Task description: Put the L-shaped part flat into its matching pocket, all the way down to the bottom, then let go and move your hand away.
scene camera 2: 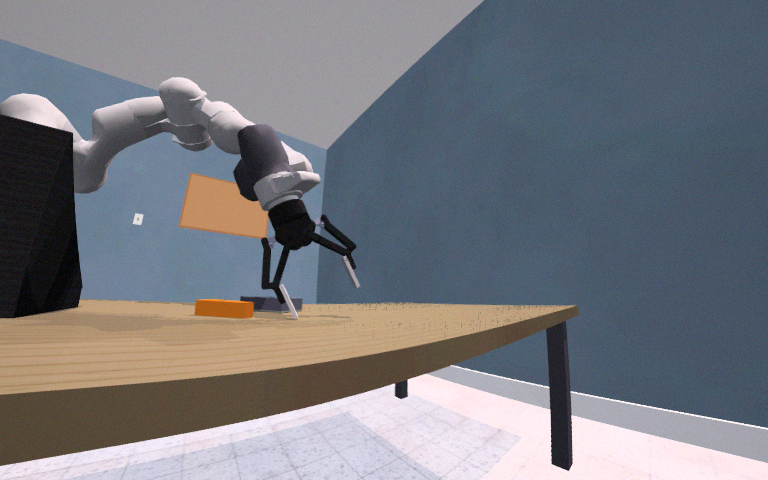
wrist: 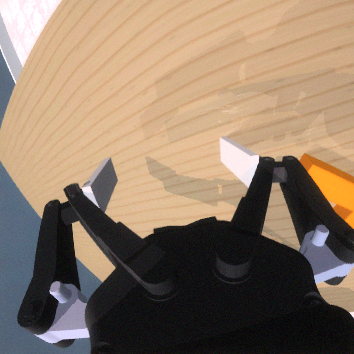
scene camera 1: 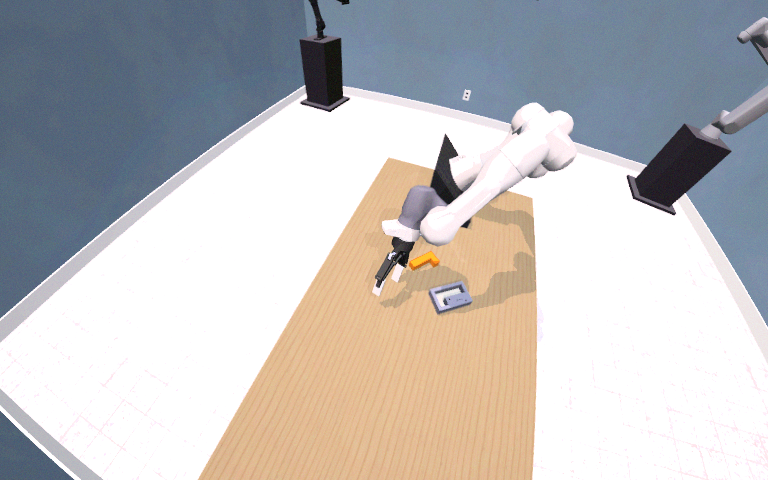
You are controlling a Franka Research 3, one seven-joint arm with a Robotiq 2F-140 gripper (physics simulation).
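The orange L-shaped part (scene camera 1: pixel 420 262) (scene camera 2: pixel 224 308) lies flat on the table, apart from the pocket. In the wrist view the part (wrist: pixel 330 184) shows at the right edge, outside the right finger and partly hidden by it. The grey-blue tray with the pocket (scene camera 1: pixel 449 309) (scene camera 2: pixel 297 303) rests on the table beyond the part; in scene camera 2 it is partly hidden by the part and a finger. My gripper (scene camera 1: pixel 387 281) (scene camera 2: pixel 323 294) (wrist: pixel 167 158) is wide open and empty, tilted, beside the part, with one fingertip low near the table top.
The wooden table (scene camera 1: pixel 396 396) (scene camera 2: pixel 396 350) bears the part and the tray. The black mount (scene camera 1: pixel 447 164) (scene camera 2: pixel 36 220) of my arm stands at the table's far end. Two dark pedestals (scene camera 1: pixel 322 70) (scene camera 1: pixel 679 166) with other arms stand on the floor beyond the table.
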